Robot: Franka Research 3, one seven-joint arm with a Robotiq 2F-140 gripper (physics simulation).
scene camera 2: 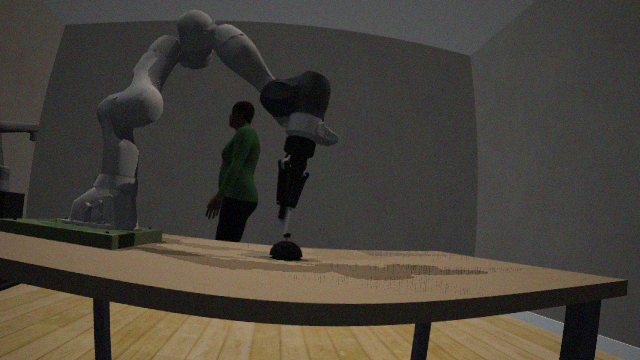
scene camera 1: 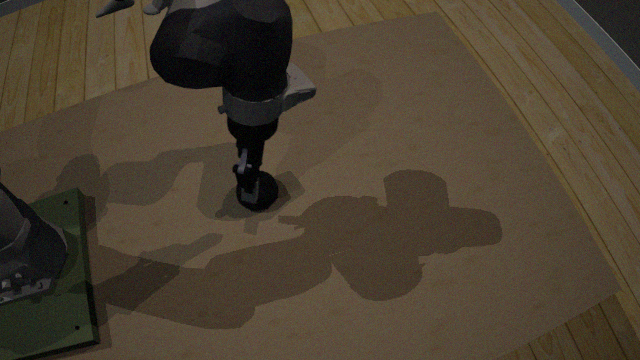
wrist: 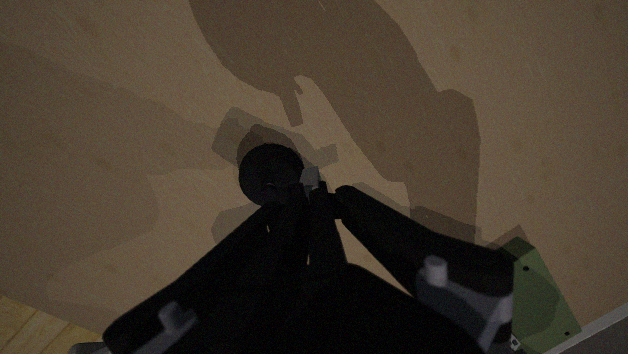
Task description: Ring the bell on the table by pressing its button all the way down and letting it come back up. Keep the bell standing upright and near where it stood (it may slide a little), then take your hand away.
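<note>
The bell (scene camera 1: pixel 267 194) (scene camera 2: pixel 286 251) (wrist: pixel 265 167) is a small black dome standing upright on the table (scene camera 1: pixel 500 150) (scene camera 2: pixel 375 295) (wrist: pixel 125 200). Its small dark button (scene camera 2: pixel 287 235) shows above the dome in scene camera 2. My gripper (scene camera 1: pixel 250 193) (scene camera 2: pixel 287 231) (wrist: pixel 313 179) is shut and empty, pointing down over the bell. In scene camera 2 its grey fingertips meet the top of the button, which stands up from the dome with a small gap below it. In scene camera 1 the fingertips cover part of the dome, and the button cannot be made out there.
The arm's green base plate (scene camera 1: pixel 75 300) (scene camera 2: pixel 135 238) (wrist: pixel 537 300) is at the left end of the table in both scene views. A person in a green top (scene camera 2: pixel 242 162) stands behind the table. Part of another robot arm (scene camera 2: pixel 15 128) shows at the far left. Arm shadows fall across the table.
</note>
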